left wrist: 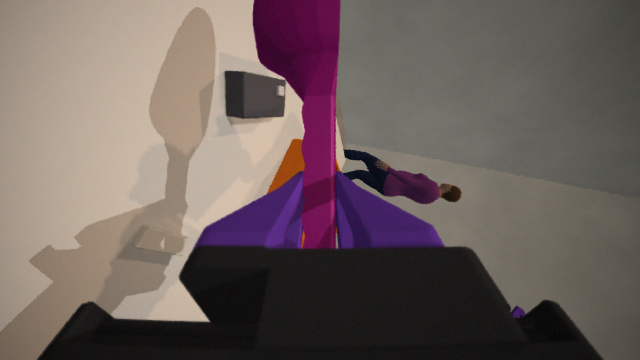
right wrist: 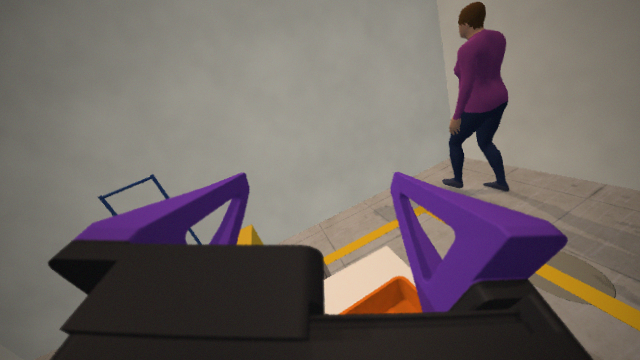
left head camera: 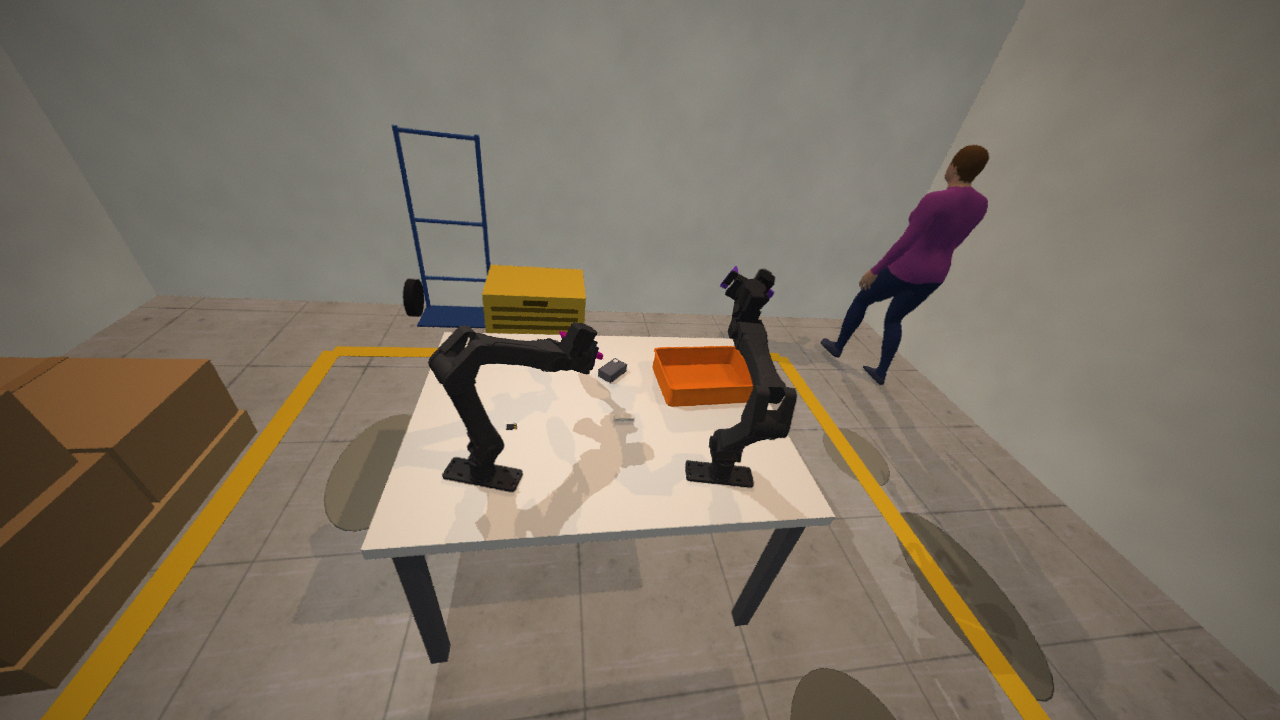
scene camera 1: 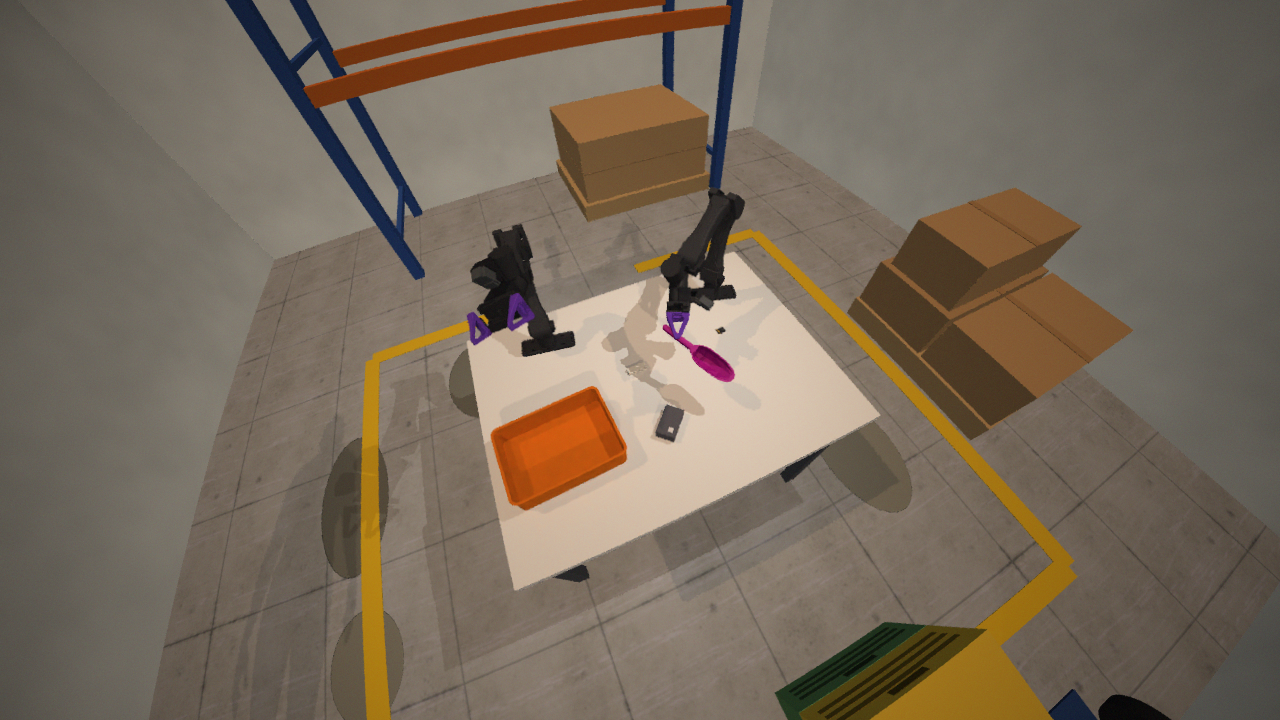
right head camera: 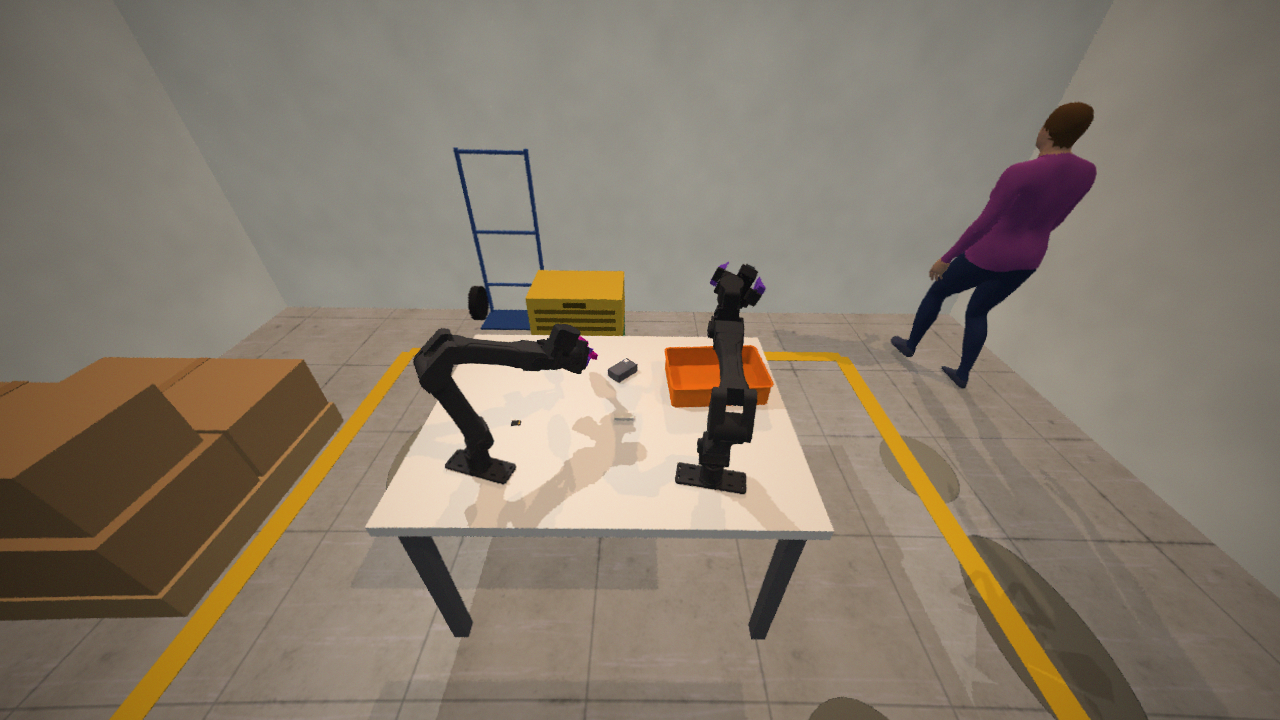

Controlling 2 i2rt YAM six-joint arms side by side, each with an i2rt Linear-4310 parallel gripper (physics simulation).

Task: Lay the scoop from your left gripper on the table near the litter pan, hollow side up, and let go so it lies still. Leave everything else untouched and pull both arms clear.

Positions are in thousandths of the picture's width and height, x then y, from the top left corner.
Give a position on an orange litter pan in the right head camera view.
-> At 541, 517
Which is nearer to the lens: the magenta scoop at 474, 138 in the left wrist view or the orange litter pan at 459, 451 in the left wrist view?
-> The magenta scoop.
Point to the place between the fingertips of my left gripper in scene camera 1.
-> At 529, 472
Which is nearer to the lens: the magenta scoop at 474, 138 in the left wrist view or the dark grey box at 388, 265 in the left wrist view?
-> The magenta scoop.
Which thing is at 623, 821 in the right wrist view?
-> An orange litter pan.
